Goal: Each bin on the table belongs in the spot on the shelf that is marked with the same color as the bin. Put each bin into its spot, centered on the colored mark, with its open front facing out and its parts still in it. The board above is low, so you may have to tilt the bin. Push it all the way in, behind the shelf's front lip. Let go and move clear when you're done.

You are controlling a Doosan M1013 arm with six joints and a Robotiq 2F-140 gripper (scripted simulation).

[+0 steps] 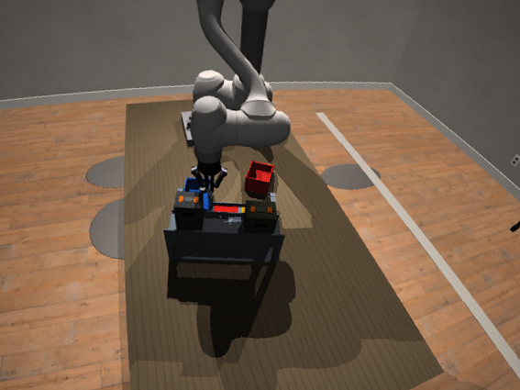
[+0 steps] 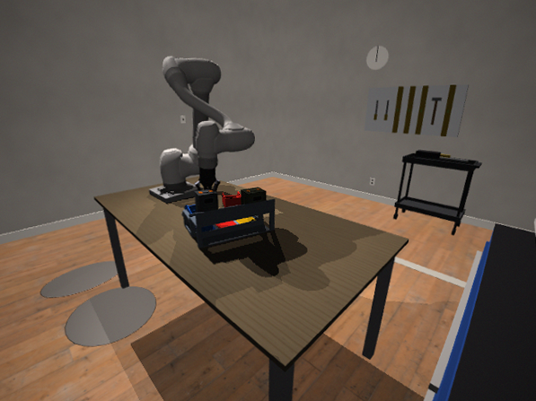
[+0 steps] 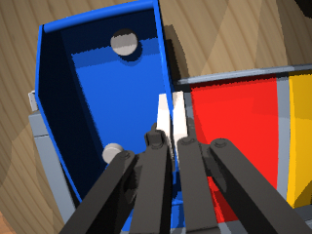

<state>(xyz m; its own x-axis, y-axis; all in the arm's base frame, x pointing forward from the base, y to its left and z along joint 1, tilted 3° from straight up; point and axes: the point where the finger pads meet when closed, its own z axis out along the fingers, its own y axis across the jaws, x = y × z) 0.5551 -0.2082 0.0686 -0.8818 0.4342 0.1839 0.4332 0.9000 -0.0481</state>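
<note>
Right now my hand is 40 mm to the left of the blue bin, 40 mm above it and 30 mm past it. The rest, counted from my hand: green toolbox 230 mm ahead, 90 mm to the left, 50 mm above; red bin 270 mm to the left, 80 mm behind, 60 mm below; dark box 130 mm ahead, 120 mm to the right, 60 mm above.
</note>
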